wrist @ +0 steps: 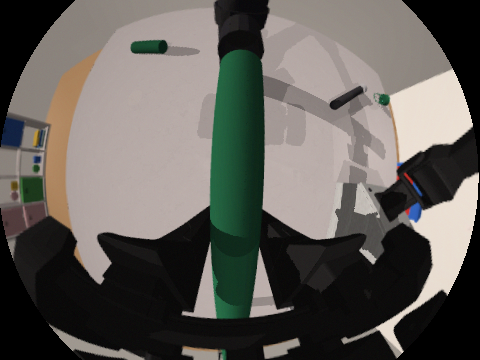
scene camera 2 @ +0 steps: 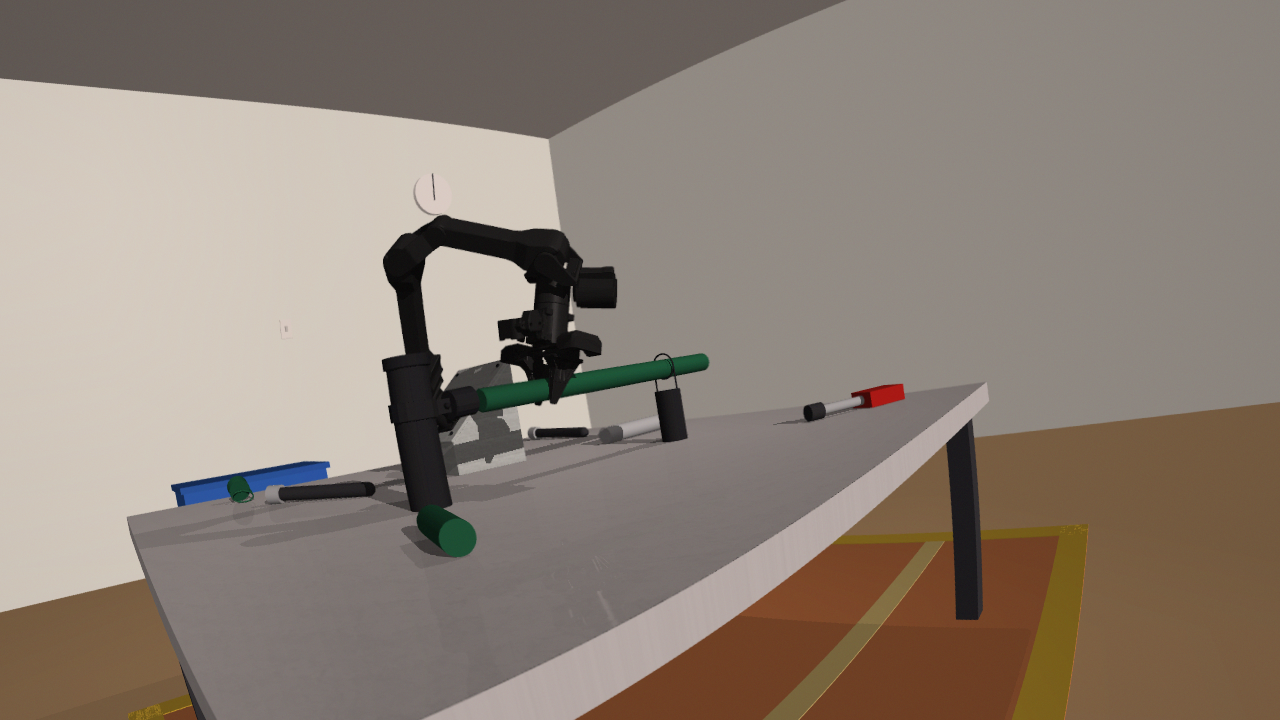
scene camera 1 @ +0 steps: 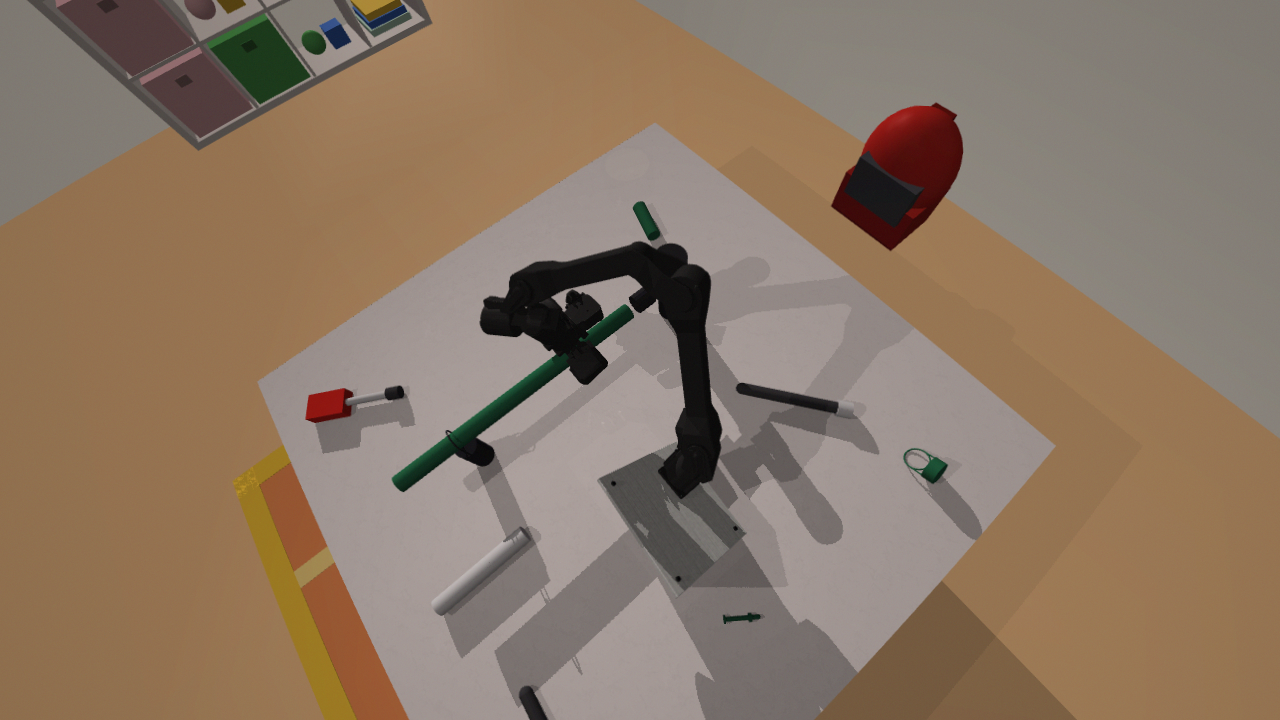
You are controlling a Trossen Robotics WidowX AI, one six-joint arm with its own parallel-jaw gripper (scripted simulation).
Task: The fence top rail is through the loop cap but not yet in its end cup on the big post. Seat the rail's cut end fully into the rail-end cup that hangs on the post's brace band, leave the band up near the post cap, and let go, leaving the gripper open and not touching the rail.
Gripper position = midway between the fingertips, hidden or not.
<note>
In view: my gripper [scene camera 2: 545,404], a green top rail [scene camera 1: 469,430] and a short green cylinder [scene camera 2: 456,537].
The green top rail is seen too in the wrist view [wrist: 238,135] and in scene camera 2 [scene camera 2: 591,381]. My gripper shows as well in the wrist view [wrist: 234,210] and in scene camera 1 [scene camera 1: 584,350].
</note>
